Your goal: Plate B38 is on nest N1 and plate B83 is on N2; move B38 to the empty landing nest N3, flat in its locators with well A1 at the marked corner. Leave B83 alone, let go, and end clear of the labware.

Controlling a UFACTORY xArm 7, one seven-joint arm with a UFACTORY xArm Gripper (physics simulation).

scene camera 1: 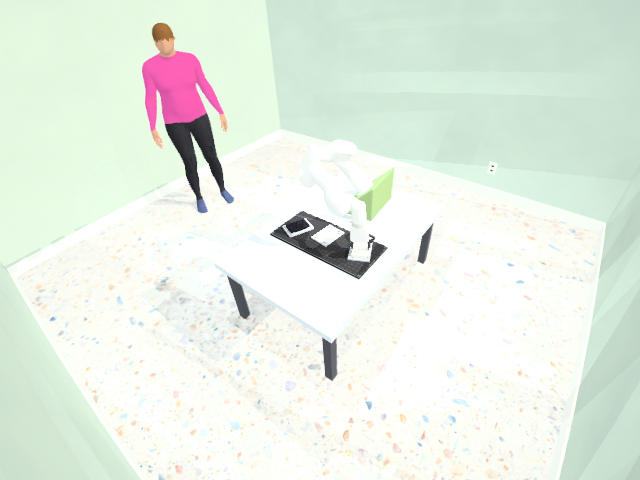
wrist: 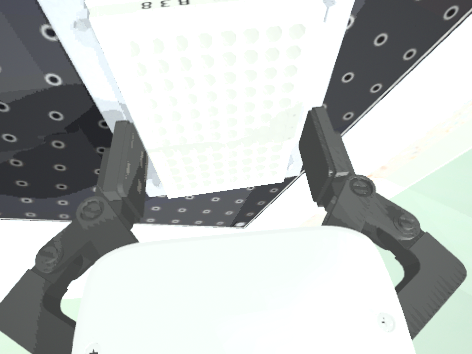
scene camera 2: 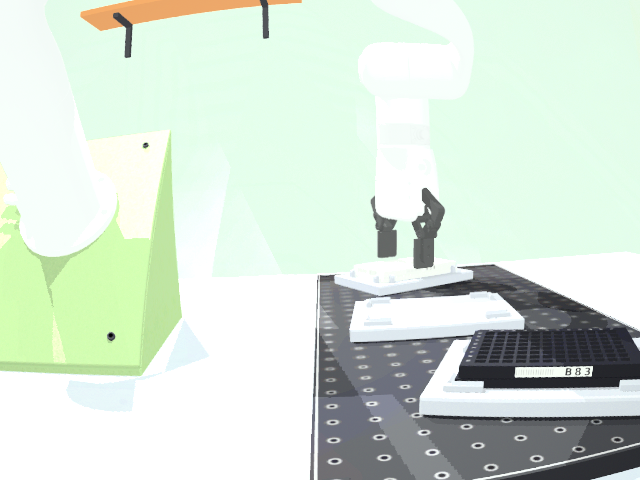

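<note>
The pale plate B38 lies in nest N1; its label is upside down at the top of the wrist view. My gripper is open and empty. Its fingers point down close over the plate, one toward each long side in the wrist view; the exact height is hard to tell. The white nest N3 is empty, in the middle. The black plate B83 sits in nest N2. I cannot make out the marked corner or well A1.
The nests stand in a row on a black perforated board on a white table. A green wedge-shaped block stands by the arm's base. An orange shelf is on the wall. A person stands beyond the table.
</note>
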